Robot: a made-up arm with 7 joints. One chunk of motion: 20 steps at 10 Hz.
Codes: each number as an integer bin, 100 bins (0 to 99) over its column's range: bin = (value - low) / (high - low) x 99, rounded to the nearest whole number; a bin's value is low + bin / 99 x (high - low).
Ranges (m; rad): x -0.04..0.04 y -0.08..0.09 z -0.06..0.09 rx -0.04..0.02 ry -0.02..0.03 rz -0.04..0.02
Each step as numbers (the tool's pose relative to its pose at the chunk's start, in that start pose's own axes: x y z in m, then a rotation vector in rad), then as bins.
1 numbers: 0.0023 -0.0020 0.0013 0.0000 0.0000 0.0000
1 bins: 52 45 40 66 40 66
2 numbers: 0.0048 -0.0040 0.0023 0.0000 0.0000 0.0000
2 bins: 55 44 41 66 40 66
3 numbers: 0.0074 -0.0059 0.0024 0.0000 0.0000 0.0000
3 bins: 59 43 41 66 40 66
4 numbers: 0.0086 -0.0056 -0.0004 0.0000 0.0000 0.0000
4 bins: 60 43 39 66 40 66
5 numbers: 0.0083 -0.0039 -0.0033 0.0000 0.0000 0.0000
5 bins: 60 44 37 66 40 66
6 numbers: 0.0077 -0.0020 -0.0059 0.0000 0.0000 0.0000
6 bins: 59 45 36 66 40 66
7 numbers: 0.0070 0.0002 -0.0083 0.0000 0.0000 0.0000
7 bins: 58 47 34 66 40 66
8 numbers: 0.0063 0.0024 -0.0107 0.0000 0.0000 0.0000
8 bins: 57 48 33 66 40 66
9 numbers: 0.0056 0.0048 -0.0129 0.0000 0.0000 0.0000
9 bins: 56 49 31 66 40 66
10 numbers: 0.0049 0.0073 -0.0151 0.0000 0.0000 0.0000
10 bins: 56 51 30 66 40 66
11 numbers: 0.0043 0.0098 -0.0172 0.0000 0.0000 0.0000
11 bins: 55 52 28 66 40 66
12 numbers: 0.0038 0.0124 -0.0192 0.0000 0.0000 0.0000
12 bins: 54 54 27 66 40 66
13 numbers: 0.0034 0.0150 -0.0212 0.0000 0.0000 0.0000
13 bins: 54 55 26 66 40 66
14 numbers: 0.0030 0.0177 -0.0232 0.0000 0.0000 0.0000
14 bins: 53 57 24 66 40 66
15 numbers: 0.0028 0.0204 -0.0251 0.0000 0.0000 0.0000
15 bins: 53 58 23 66 40 66
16 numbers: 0.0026 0.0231 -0.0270 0.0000 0.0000 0.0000
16 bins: 53 60 22 66 40 66
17 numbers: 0.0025 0.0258 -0.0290 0.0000 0.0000 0.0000
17 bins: 53 62 20 66 40 66
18 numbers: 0.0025 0.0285 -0.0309 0.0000 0.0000 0.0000
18 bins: 53 63 19 66 40 66
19 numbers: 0.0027 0.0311 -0.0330 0.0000 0.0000 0.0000
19 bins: 53 65 18 66 40 66
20 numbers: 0.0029 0.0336 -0.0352 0.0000 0.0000 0.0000
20 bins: 53 66 16 66 40 66
